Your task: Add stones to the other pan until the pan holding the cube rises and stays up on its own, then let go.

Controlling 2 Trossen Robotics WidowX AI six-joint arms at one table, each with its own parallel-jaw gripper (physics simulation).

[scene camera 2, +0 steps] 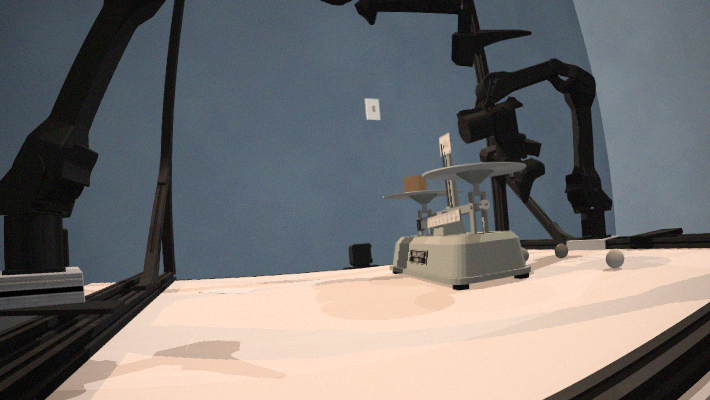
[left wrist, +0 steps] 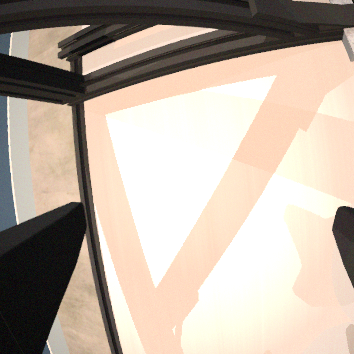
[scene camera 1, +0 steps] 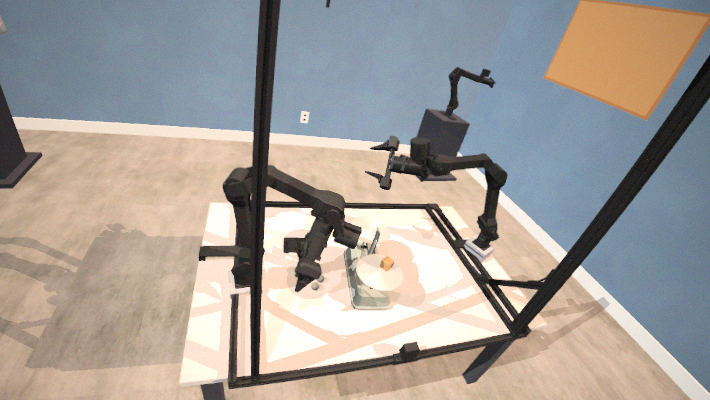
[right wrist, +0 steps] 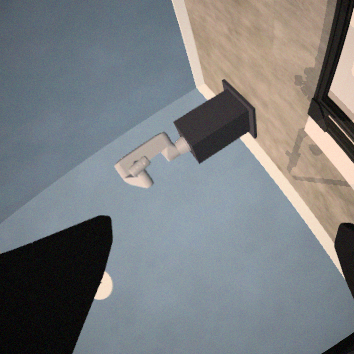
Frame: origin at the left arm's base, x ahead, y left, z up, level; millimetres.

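Where they show: left gripper, fingertip midpoint: [scene camera 2: 514, 195] [left wrist: 215, 218] [scene camera 1: 296, 284]; right gripper, fingertip midpoint: [scene camera 1: 367, 160] [right wrist: 230, 233]; left arm's base, origin of the base link: [scene camera 2: 594, 238] [scene camera 1: 244, 279]; right arm's base, origin of the base link: [scene camera 2: 36, 271] [scene camera 1: 481, 244].
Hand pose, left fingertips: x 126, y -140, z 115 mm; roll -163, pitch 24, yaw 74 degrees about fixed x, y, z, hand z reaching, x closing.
Note:
Things, the pixels of their top centre, and the offset from my left fingertips. "*": a spot on its surface instead. Level surfaces: height alone.
- orange cube, middle of its top: [scene camera 2: 414, 177] [scene camera 1: 388, 260] dx +290, dy +5, dz +38 mm
- balance's lower pan, middle of its top: [scene camera 2: 423, 194] [scene camera 1: 380, 271] dx +263, dy -9, dz +8 mm
- pale stone, middle of its top: [scene camera 2: 614, 248] dx +166, dy +318, dz -108 mm
- darker stone, middle of its top: [scene camera 2: 561, 243] dx +55, dy +155, dz -108 mm
- table, its level: dz -136 mm
- small black box, surface spot: [scene camera 2: 360, 255] * dx +297, dy -212, dz -107 mm
- third stone, surface spot: [scene camera 2: 525, 254] * dx +126, dy +117, dz -120 mm
An orange cube [scene camera 1: 387, 263] [scene camera 2: 414, 183] sits on the balance's lower pan [scene camera 1: 372, 276] [scene camera 2: 394, 196]. The other pan [scene camera 2: 475, 170] stands higher, with no stone seen on it in scene camera 2. The grey-green balance base [scene camera 1: 369, 301] [scene camera 2: 467, 255] stands on the table. Grey stones lie on the table: one [scene camera 1: 315, 286] near the left gripper, another [scene camera 1: 321, 279] close behind; scene camera 2 shows a pale stone [scene camera 2: 615, 259] and a darker stone [scene camera 2: 561, 250]. My left gripper [scene camera 1: 299, 280] [left wrist: 215, 218] is open and empty above the table beside the stones. My right gripper [scene camera 1: 369, 160] [right wrist: 230, 233] is open and empty, high behind the balance.
A black frame rail [scene camera 1: 325, 372] edges the table [scene camera 1: 205, 360], with a small black box [scene camera 1: 410, 350] [scene camera 2: 360, 255] on it. A tall black post [scene camera 1: 261, 125] rises in front of the left arm. A third stone [scene camera 2: 525, 254] is partly hidden behind the balance in scene camera 2.

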